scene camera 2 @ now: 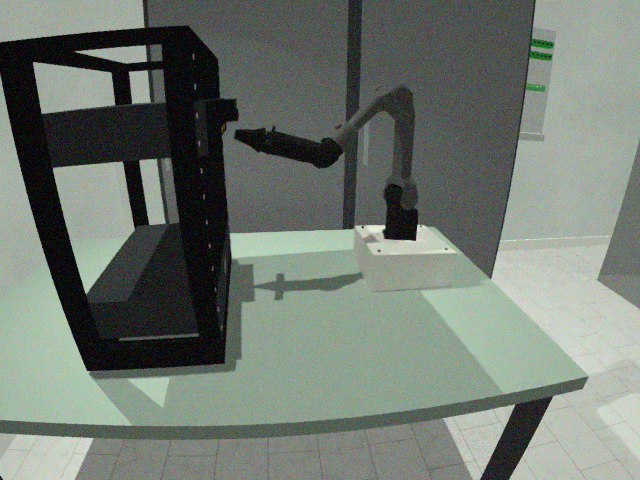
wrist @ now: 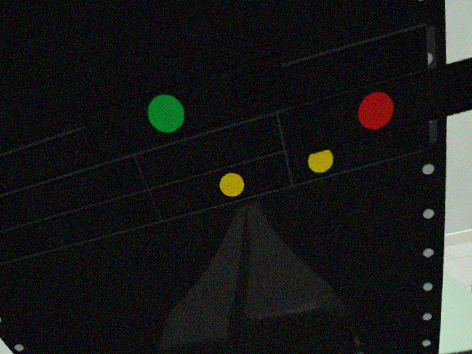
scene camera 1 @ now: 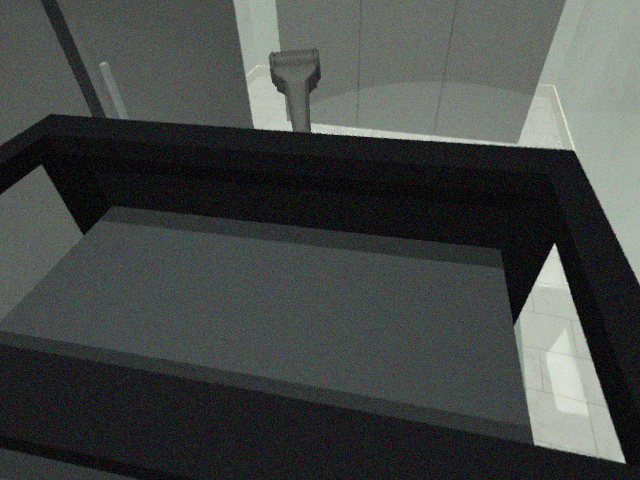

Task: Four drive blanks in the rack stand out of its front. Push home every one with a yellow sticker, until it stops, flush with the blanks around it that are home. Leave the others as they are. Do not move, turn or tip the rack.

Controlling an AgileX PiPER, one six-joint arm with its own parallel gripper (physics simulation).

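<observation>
The black rack stands upright on the table. In the wrist view its dark front carries two yellow stickers, one whole and one partly covered along its top. A green sticker is up and left; a red sticker is up and right. In scene view 2 a dark blank stands out of the front, with a bit of yellow sticker below. How far the yellow-stickered blanks stand out is unclear. My gripper is shut and empty, its tips just short of the front, below the whole yellow sticker.
A white base box carries the arm on the green table. Part of the arm shows behind the rack in scene view 1. A dark bar reaches past the rack's right edge. Grey cabinets stand behind.
</observation>
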